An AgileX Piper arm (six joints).
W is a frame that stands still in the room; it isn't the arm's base.
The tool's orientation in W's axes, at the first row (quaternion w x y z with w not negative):
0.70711, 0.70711, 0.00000, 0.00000
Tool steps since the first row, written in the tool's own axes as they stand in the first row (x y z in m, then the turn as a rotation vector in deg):
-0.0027, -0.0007, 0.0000, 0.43, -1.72, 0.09
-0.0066, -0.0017, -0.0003, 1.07, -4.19, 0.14
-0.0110, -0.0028, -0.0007, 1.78, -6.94, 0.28
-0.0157, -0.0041, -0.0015, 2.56, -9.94, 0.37
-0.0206, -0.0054, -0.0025, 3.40, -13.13, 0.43
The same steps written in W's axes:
-0.0027, 0.0000, -0.0007, 0.43, -0.09, -1.72
-0.0066, 0.0003, -0.0017, 1.07, -0.14, -4.19
-0.0110, 0.0007, -0.0028, 1.78, -0.28, -6.94
-0.0157, 0.0015, -0.0041, 2.56, -0.37, -9.94
-0.0206, 0.0025, -0.0054, 3.40, -0.43, -13.13

